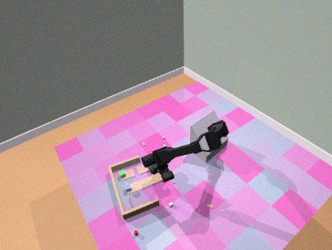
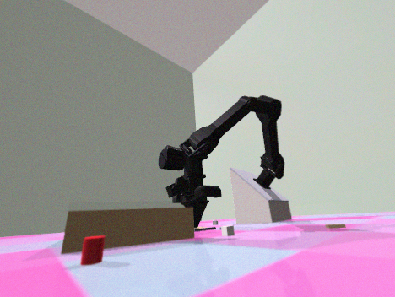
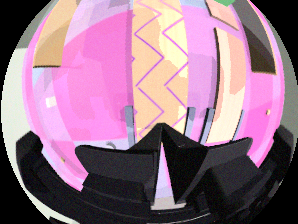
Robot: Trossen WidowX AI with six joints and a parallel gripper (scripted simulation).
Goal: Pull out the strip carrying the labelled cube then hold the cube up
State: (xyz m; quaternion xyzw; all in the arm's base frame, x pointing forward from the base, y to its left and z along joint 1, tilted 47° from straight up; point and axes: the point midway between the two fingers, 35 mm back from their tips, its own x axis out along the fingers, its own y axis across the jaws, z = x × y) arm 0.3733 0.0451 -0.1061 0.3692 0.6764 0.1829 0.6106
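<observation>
The labelled cube is 200 mm ahead of my gripper tip, 60 mm to the right of it and 20 mm above it.
</observation>
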